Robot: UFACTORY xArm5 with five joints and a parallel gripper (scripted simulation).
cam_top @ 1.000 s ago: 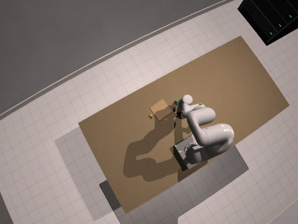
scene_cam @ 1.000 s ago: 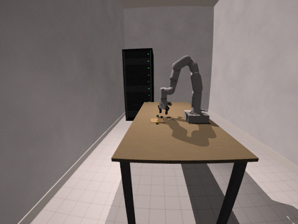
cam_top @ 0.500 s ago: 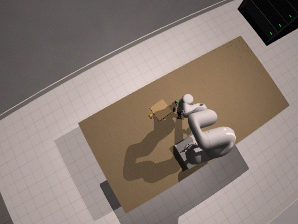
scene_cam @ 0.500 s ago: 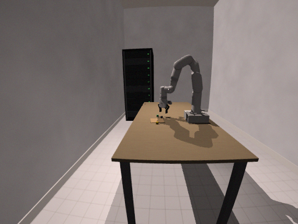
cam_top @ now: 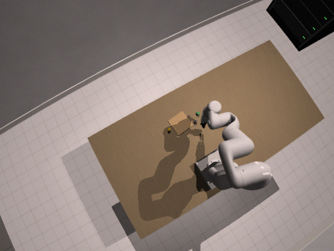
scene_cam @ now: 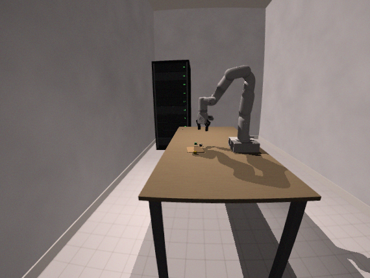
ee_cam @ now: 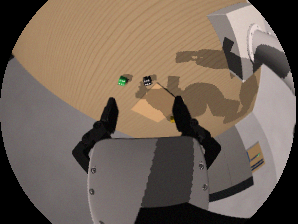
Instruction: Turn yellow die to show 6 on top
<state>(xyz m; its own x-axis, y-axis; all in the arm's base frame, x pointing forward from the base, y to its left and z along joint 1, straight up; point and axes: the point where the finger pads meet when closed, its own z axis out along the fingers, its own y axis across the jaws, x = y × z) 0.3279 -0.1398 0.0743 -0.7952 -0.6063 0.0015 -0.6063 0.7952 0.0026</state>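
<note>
Right now my hand is 220 mm to the right of the yellow die, 140 mm above it and 100 mm short of it. The rest, counted from my hand: green die 140 mm below, 60 mm ahead, 30 mm to the right; black die 140 mm below, 30 mm to the left, 20 mm ahead; tan mat 150 mm below, 120 mm to the left, 90 mm ahead.
</note>
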